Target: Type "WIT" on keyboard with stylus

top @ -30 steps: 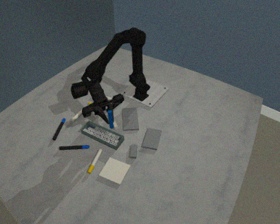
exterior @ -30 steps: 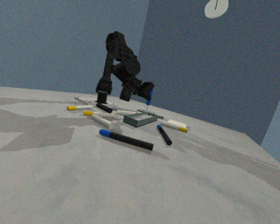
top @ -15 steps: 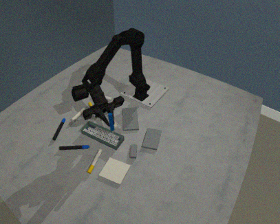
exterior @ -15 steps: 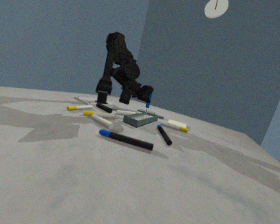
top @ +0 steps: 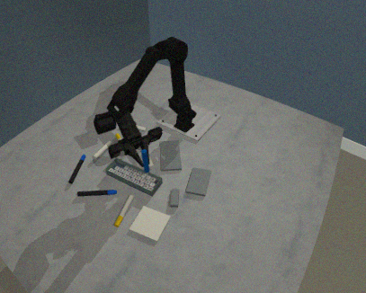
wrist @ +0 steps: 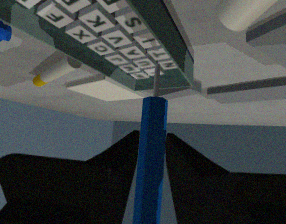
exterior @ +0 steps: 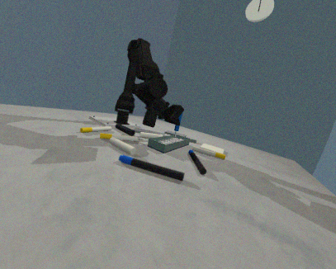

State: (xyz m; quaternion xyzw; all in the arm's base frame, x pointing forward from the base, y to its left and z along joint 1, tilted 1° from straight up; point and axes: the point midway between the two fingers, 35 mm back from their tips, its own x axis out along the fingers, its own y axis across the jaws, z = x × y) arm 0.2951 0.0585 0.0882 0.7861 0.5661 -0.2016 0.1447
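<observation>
Right now my gripper tip is 10 mm above the blue stylus. Also, from my gripper tip: white pad (120 mm to the left, 120 mm ahead, 70 mm below); then thin grey tip (50 mm below); then small grey block (120 mm to the left, 70 mm below).
</observation>
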